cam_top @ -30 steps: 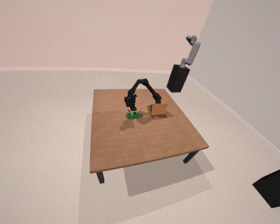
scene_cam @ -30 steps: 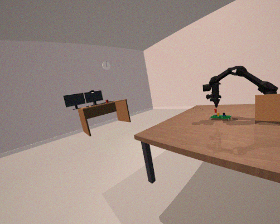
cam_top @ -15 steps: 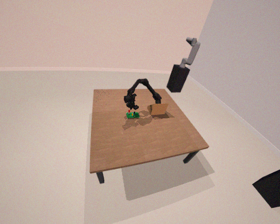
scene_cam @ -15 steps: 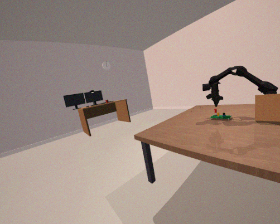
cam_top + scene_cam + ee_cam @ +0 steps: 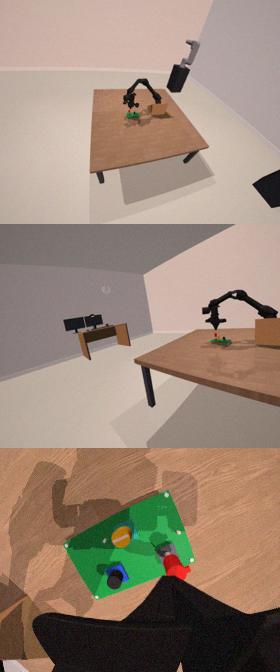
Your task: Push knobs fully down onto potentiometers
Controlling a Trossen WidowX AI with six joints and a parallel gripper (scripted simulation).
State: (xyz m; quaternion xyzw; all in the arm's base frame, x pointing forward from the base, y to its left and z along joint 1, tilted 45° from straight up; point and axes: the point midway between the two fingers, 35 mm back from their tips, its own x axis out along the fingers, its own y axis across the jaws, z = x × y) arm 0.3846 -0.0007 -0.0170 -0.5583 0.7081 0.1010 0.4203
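Right now my gripper tip is 10 mm short of the red knob, 20 mm to the left of it and 50 mm above it. Round my gripper tip: yellow knob: 20 mm behind, 30 mm to the left, 60 mm below.
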